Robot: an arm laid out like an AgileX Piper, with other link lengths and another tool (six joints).
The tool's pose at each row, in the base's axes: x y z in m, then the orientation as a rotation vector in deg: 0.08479 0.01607 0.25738 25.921 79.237 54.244; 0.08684 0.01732 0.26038 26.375 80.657 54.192; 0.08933 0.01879 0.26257 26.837 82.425 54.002; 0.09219 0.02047 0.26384 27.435 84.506 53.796; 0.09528 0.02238 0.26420 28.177 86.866 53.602; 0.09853 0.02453 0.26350 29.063 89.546 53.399; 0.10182 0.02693 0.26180 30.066 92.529 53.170; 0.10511 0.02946 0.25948 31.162 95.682 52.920; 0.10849 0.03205 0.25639 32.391 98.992 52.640
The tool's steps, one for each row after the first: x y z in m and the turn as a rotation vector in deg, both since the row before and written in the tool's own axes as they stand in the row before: -0.00106 0.00240 0.00281 0.941 1.053 0.255; -0.00047 0.00183 0.00310 1.166 1.296 0.175; 0.00015 0.00121 0.00334 1.389 1.522 0.261; 0.00077 0.00066 0.00351 1.584 1.731 0.374; 0.00148 0.00003 0.00367 1.802 1.970 0.477; 0.00215 -0.00052 0.00382 2.001 2.198 0.558; 0.00247 -0.00082 0.00398 2.120 2.325 0.627; 0.00277 -0.00129 0.00428 2.253 2.433 0.721
